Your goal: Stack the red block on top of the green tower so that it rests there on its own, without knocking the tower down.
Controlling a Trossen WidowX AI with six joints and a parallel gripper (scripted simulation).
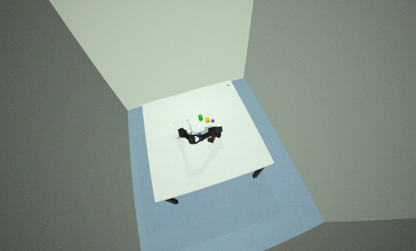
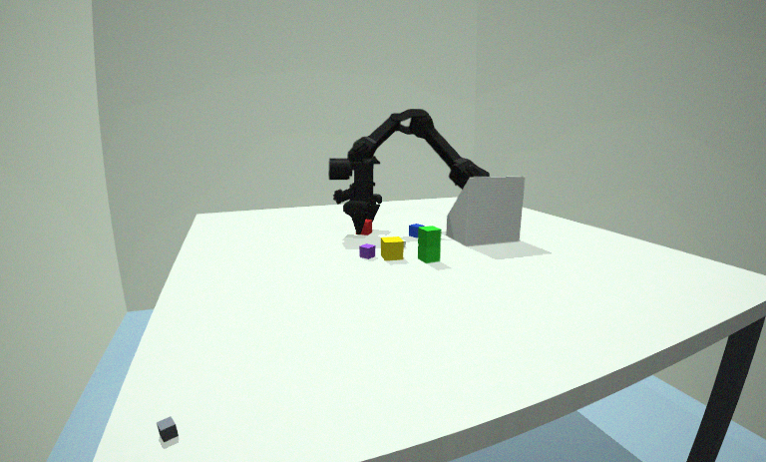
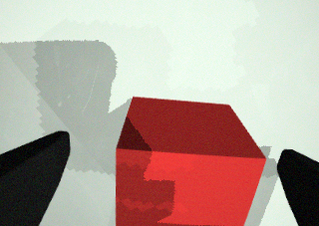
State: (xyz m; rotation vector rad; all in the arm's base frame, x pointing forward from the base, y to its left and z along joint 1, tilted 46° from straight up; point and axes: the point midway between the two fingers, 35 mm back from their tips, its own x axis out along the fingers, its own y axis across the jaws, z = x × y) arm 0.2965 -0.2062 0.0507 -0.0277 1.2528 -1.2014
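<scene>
Now: gripper tip 1 cm below the red block. From my gripper tip the other things lie so: small purple block: 8 cm ahead, 21 cm to the left, 1 cm above; then yellow block: 3 cm ahead, 24 cm to the left, 2 cm above; then blue block: 13 cm behind, 10 cm to the left, 1 cm above.
</scene>
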